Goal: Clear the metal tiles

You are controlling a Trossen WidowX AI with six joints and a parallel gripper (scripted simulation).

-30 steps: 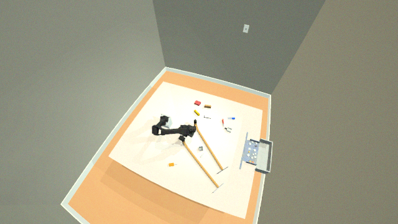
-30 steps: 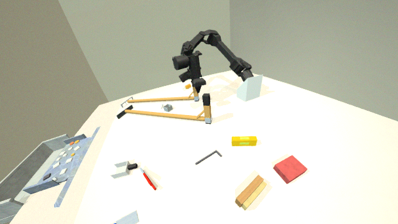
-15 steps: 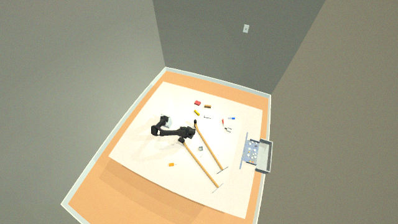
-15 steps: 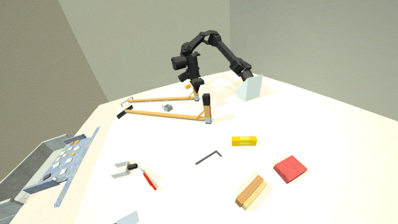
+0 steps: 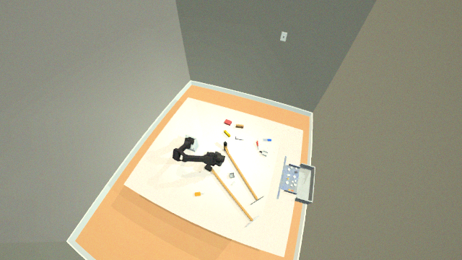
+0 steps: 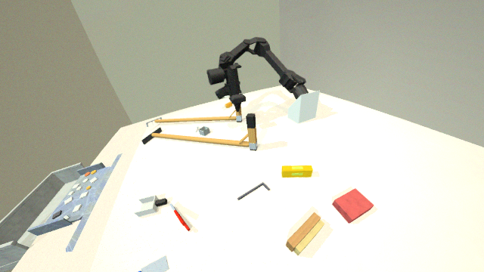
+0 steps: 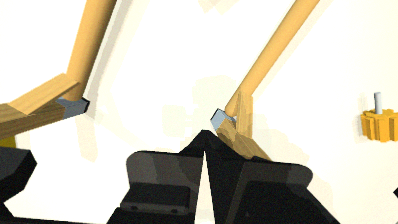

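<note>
The long scraper lies 240 mm ahead of my gripper tip, 40 mm to the left of it and 10 mm below it. Round my gripper tip: hex key: 390 mm to the left, 100 mm ahead, 70 mm below; then orange piece: 280 mm to the right, 60 mm below, 20 mm behind; then small grey box: 180 mm ahead, 70 mm below, 20 mm to the right.
</note>
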